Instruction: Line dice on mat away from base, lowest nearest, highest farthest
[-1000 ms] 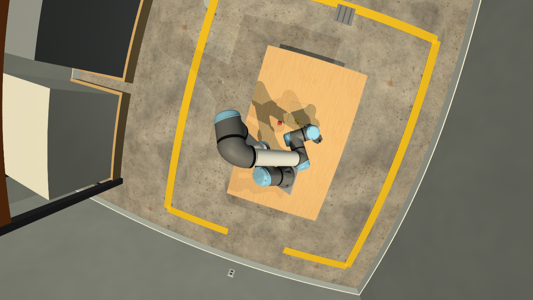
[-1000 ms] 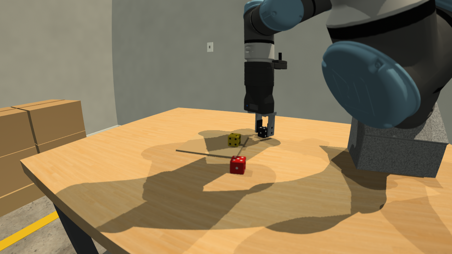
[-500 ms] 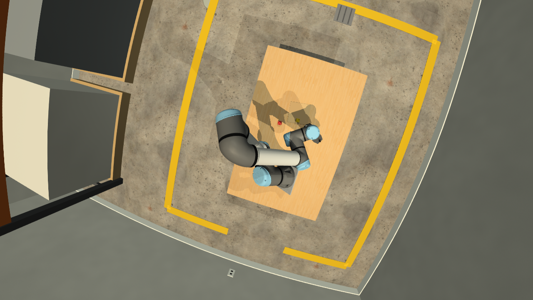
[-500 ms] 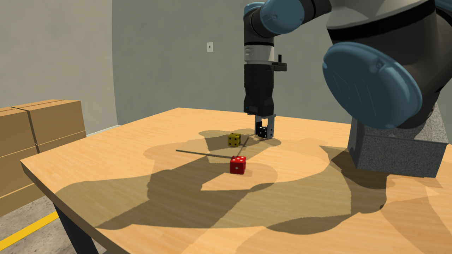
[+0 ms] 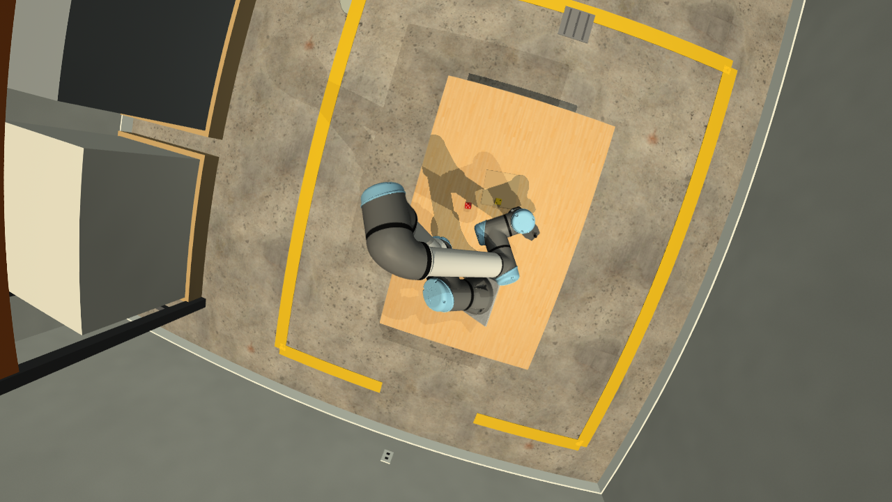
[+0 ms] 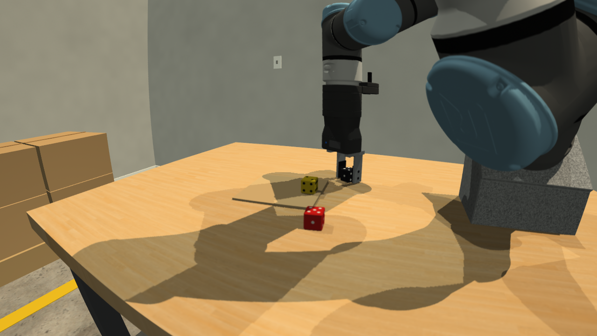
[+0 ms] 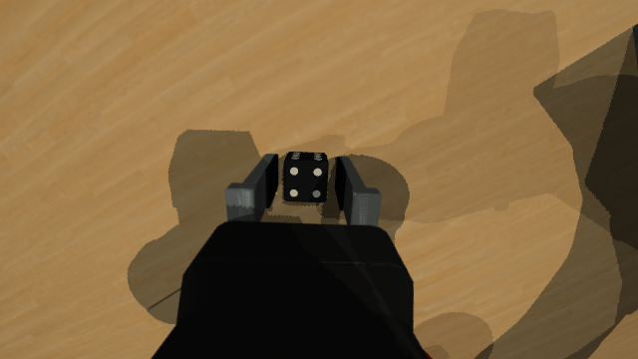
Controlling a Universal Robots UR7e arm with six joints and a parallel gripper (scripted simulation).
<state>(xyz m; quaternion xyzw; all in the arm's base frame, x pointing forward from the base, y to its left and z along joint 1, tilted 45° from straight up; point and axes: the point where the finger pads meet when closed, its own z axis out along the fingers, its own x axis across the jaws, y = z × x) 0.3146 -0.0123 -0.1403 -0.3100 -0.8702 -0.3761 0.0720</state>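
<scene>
The black die is 1 cm below my hand. From my hand the other things lie so: tan mat 11 cm ahead, 9 cm to the left, 2 cm below; red die 2 cm ahead, 21 cm to the left, 1 cm below; yellow die 6 cm ahead, 9 cm to the left.
</scene>
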